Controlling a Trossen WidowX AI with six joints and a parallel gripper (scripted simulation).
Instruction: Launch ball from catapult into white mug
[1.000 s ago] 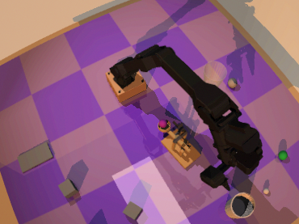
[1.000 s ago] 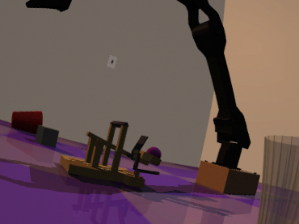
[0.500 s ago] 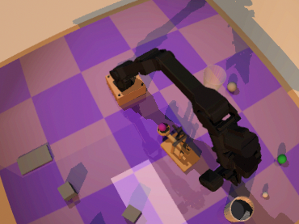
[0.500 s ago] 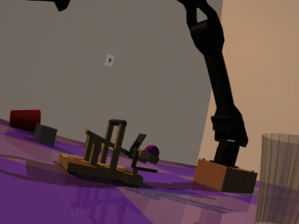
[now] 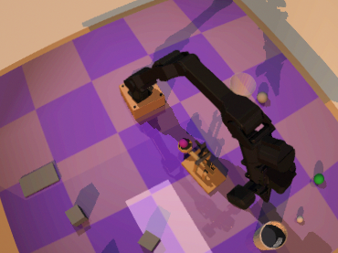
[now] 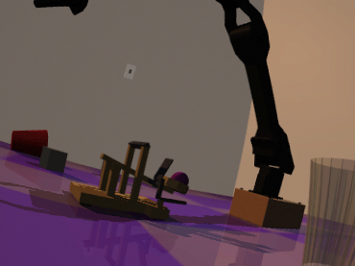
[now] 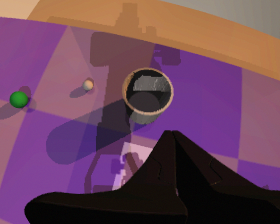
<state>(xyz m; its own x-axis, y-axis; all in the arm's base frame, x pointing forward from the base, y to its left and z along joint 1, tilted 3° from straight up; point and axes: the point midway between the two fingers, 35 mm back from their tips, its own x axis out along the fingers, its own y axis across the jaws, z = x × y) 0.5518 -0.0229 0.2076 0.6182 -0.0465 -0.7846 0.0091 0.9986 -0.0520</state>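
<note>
Right now my gripper tip is 32 cm past the purple ball, 20 cm above it and 1 cm to the right of it. Also, from my gripper tip: white mug 23 cm below, 10 cm ahead; then pale ball 25 cm below, 15 cm ahead, 13 cm to the left; then catapult 25 cm behind, 21 cm below, 2 cm to the left.
</note>
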